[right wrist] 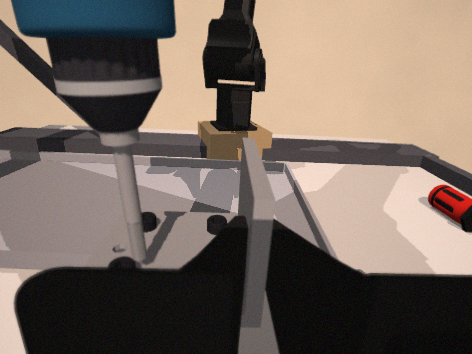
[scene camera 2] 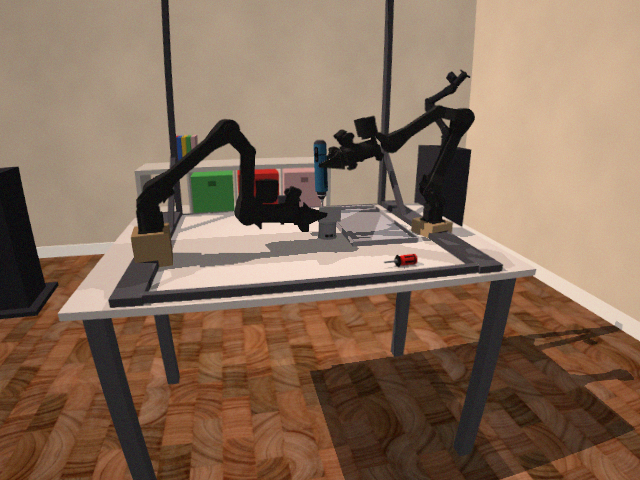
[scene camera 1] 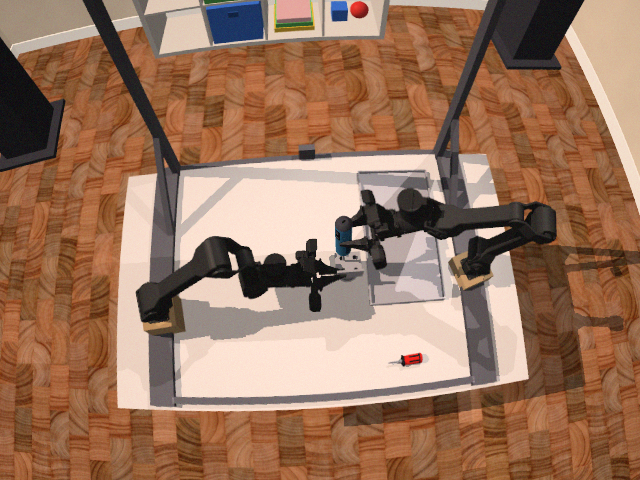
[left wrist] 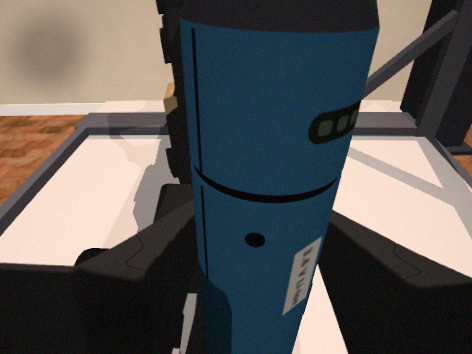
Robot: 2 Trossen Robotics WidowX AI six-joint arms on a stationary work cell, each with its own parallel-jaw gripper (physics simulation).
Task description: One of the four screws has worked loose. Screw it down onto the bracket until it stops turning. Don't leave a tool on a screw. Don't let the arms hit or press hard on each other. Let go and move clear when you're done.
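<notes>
The blue electric screwdriver stands nearly upright, bit down, over the grey bracket. My left gripper is shut on its body. In the right wrist view the bit ends low beside a near dark screw; contact is unclear. Two other dark screws show; a fourth is not distinguishable. My right gripper is shut on the bracket's upright grey plate.
A red screwdriver lies near the table's front edge. A shallow clear tray lies right of the bracket, under the left arm. The two grippers are close together at the bracket, the left one higher.
</notes>
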